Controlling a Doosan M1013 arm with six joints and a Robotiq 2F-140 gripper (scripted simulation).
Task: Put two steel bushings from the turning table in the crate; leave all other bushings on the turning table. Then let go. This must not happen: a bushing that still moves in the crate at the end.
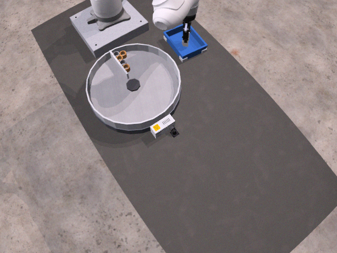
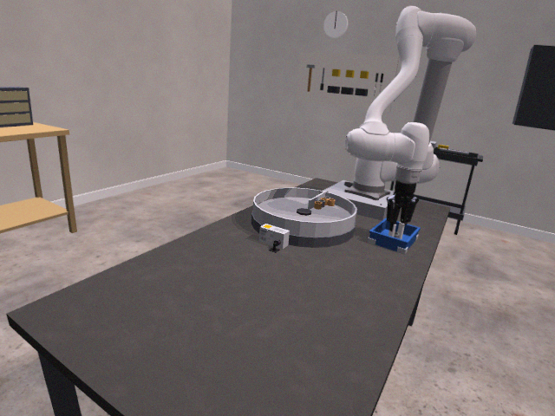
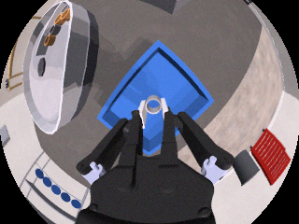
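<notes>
My hand is 20 mm above the blue crate. From my hand the other things lie so: round turning table: 350 mm to the right, 130 mm ahead, 10 mm above.
</notes>
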